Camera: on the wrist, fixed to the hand. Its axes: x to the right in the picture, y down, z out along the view.
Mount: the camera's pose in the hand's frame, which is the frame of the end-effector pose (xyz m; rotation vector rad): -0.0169 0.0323 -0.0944 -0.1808 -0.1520 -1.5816
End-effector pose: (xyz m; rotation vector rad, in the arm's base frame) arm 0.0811 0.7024 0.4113 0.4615 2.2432 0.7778
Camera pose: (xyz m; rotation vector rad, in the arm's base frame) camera 0.0278 0.6806 0.4945 -1.1895 1.6275 0.0406
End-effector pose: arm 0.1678 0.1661 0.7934 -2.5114 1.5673 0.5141
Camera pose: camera 0.1524 0.1383 0.8895 -2.7331 -0.7154 0.4906
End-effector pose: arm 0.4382 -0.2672 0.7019 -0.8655 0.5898 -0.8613
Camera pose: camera 0.3719 -0.2797 0.6264 -1.5352 -0.3125 -2.1293
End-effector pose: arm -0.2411 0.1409 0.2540 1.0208 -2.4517 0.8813
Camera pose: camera -0.2462 0.2295 0.3026 2.2988 -1.0135 0.0016
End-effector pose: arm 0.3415 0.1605 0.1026 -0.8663 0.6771 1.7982
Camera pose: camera 0.3397 0.0676 0.0626 -0.9163 -0.3201 0.4479
